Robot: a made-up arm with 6 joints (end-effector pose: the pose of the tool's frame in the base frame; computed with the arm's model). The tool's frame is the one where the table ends. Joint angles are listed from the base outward.
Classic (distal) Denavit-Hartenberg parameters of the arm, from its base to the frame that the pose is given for. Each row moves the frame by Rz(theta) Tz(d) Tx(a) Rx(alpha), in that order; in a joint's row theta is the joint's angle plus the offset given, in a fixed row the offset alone. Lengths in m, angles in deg.
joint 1: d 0.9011  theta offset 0  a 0.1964  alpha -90
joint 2: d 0  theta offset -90  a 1.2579  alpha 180
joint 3: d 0  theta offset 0  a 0.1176  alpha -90
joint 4: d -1.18  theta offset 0  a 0  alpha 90
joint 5: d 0  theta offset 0  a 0  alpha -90
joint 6: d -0.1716  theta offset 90  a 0  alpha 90
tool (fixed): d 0  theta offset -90  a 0  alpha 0
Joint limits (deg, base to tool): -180..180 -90..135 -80.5..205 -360..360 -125..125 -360..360
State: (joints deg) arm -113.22 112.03 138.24 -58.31 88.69 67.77
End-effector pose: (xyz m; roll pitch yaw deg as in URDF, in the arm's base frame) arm -1.0539 -2.0864 1.1385 51.66 -28.77 142.82
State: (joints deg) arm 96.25 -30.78 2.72 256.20 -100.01 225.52
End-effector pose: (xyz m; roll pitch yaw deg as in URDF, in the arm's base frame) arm -0.2094 0.4042 2.7483 -171.04 -5.74 -157.73
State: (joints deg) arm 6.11 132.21 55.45 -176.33 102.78 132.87
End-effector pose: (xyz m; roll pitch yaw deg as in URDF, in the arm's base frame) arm 1.3351 0.1321 -1.0670 -132.03 0.43 -170.31
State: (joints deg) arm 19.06 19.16 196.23 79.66 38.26 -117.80
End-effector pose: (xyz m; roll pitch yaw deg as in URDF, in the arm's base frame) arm -0.7059 -0.1333 2.0200 -142.25 4.06 161.42
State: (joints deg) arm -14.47 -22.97 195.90 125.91 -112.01 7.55
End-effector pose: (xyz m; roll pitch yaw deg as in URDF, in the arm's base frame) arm -1.0303 0.1328 1.1949 132.50 10.85 -64.34
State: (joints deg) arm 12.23 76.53 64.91 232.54 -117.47 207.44
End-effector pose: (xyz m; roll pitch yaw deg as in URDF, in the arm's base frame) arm 2.4571 0.6562 1.1783 -124.49 -38.42 128.21
